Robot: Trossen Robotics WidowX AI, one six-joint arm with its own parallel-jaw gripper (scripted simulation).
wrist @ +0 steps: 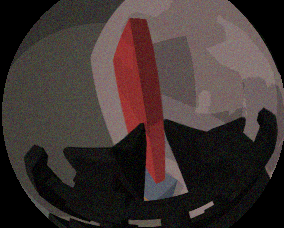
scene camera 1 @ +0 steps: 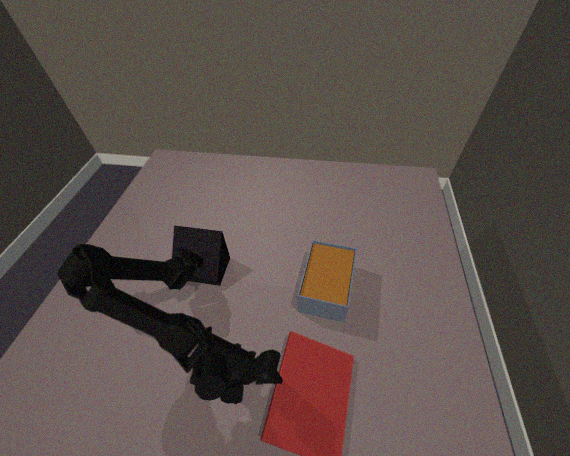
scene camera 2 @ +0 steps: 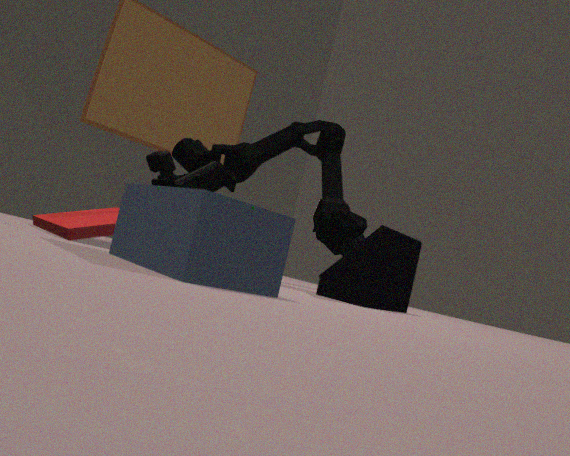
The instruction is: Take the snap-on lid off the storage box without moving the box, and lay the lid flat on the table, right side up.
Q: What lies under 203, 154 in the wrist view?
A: My gripper.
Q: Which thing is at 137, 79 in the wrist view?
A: A red lid.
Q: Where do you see a blue storage box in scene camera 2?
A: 197, 236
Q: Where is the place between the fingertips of my gripper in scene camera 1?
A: At 279, 381
